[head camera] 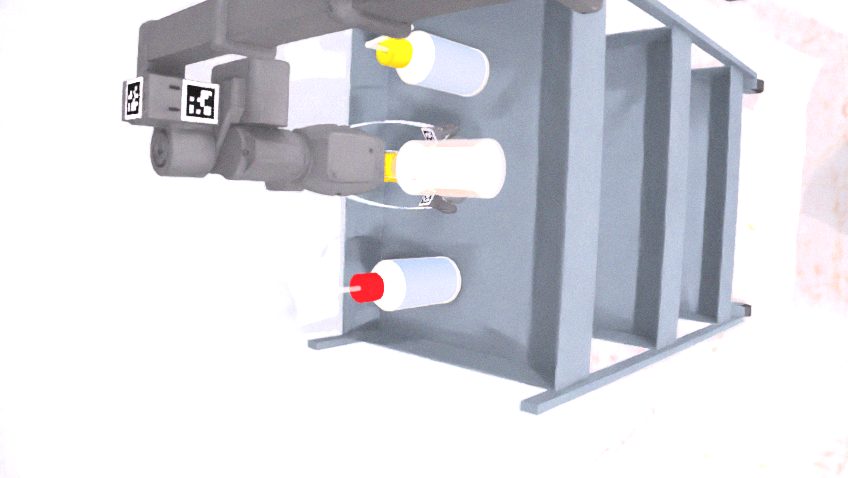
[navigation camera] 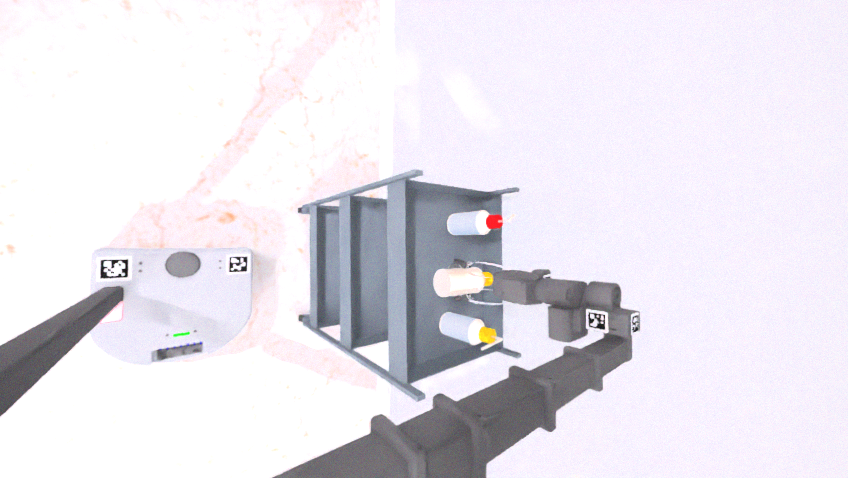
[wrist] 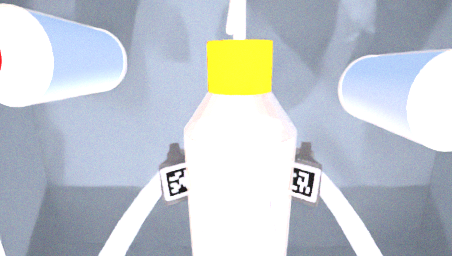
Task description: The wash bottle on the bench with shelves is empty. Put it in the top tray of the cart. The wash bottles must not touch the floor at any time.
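Pixels of known places: gripper, fingertip midpoint: [head camera: 461, 170] [navigation camera: 451, 279]; robot's base, origin of the base link: [navigation camera: 182, 263].
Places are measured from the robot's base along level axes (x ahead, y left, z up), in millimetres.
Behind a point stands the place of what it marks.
Observation:
A pale wash bottle with a yellow cap [head camera: 469, 168] @[x -20, y -427, z 796 mm] [navigation camera: 452, 282] @[x -18, y -429, z 794 mm] [wrist: 240, 210] is upright between my fingers, inside the outline of the cart's top tray [head camera: 504, 237] @[x 53, y -474, z 663 mm] [navigation camera: 424, 267] @[x 4, y -460, z 663 mm] [wrist: 125, 150]. My gripper [head camera: 444, 168] @[x -22, y -497, z 721 mm] [navigation camera: 460, 280] @[x -22, y -497, z 721 mm] [wrist: 239, 147] @[x -22, y -497, z 721 mm] is shut on it, one finger pad at each side of its body. I cannot tell if its base touches the tray floor; the base is hidden in the wrist view. The bench with shelves cannot be made out.
A bluish bottle with a red cap [head camera: 424, 283] @[x 111, y -536, z 732 mm] [navigation camera: 466, 223] @[x 113, y -536, z 734 mm] [wrist: 82, 60] stands on one side in the tray, a bluish one with a yellow cap [head camera: 451, 64] @[x -141, y -509, z 734 mm] [navigation camera: 460, 325] @[x -133, y -512, z 736 mm] [wrist: 380, 90] on the other. The robot's base [navigation camera: 219, 308] @[x -130, y -85, z 160 mm] is near the cart's lower shelves.

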